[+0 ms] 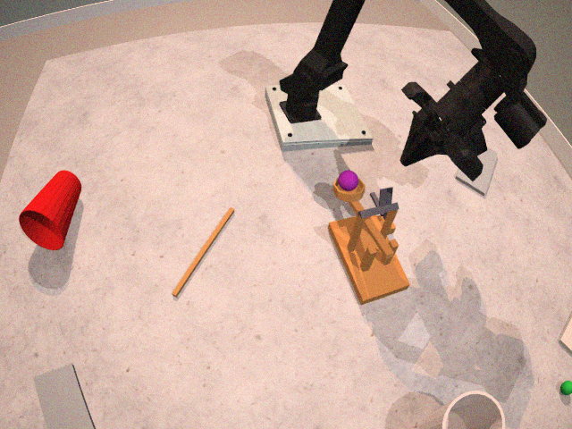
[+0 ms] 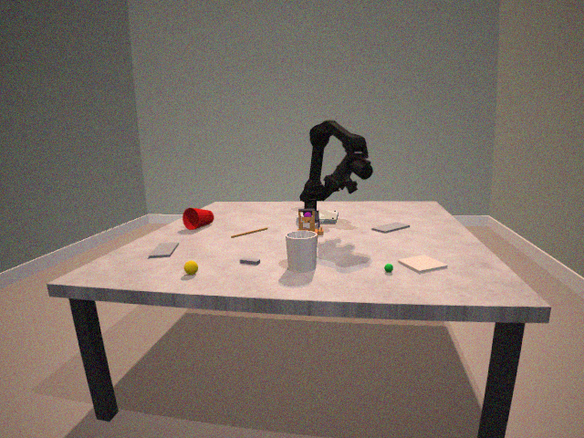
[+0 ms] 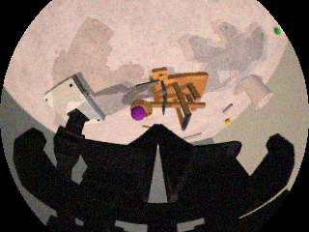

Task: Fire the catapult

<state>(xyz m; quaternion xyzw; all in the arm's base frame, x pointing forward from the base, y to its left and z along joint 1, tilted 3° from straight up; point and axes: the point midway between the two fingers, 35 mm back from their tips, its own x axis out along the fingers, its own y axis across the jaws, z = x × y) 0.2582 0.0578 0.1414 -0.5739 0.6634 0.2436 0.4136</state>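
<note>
Now: the purple ball 7 cm below my gripper tip, 6 cm to the right of it and 4 cm behind it. Round my gripper tip: orange wooden catapult: 8 cm below, 4 cm to the right, 3 cm ahead; then white mug: 38 cm ahead, 10 cm below, 8 cm to the right; then thin wooden stick: 29 cm to the right, 13 cm below, 3 cm behind.
</note>
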